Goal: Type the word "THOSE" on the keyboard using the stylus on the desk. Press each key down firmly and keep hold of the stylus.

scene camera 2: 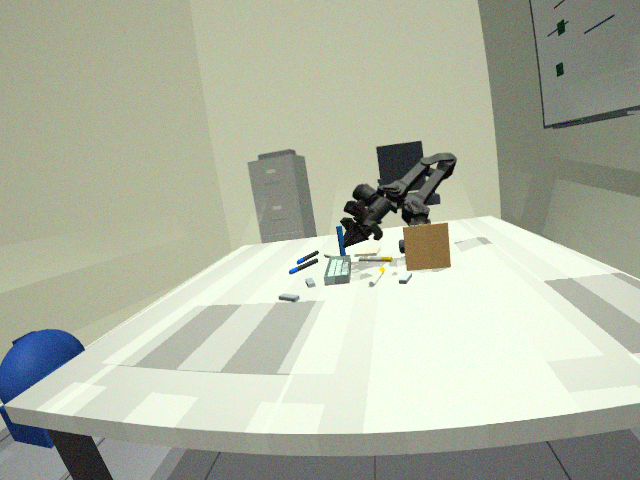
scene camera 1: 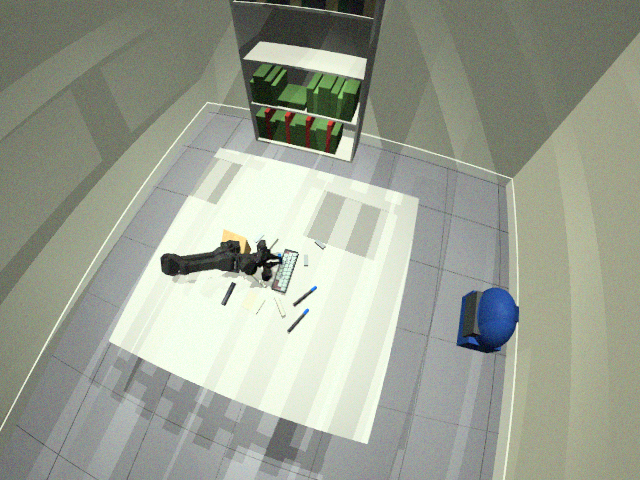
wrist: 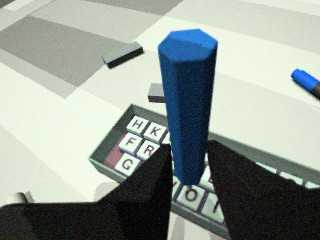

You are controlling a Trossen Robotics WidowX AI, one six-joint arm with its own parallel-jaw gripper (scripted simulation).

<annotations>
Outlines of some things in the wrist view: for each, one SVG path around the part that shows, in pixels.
My gripper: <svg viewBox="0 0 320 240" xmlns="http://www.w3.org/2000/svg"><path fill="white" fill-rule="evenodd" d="M171 144L162 144L134 173L96 202L24 202L1 206L0 240L168 240L173 193ZM208 140L207 157L210 177L231 240L320 240L320 188L301 186L288 178L286 179L269 169L263 168L216 140Z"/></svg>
A stylus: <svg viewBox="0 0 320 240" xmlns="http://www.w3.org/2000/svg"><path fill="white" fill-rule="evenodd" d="M199 28L170 32L157 46L175 176L182 185L187 185L187 190L189 191L192 190L192 185L200 183L204 174L218 51L218 40Z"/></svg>
</annotations>
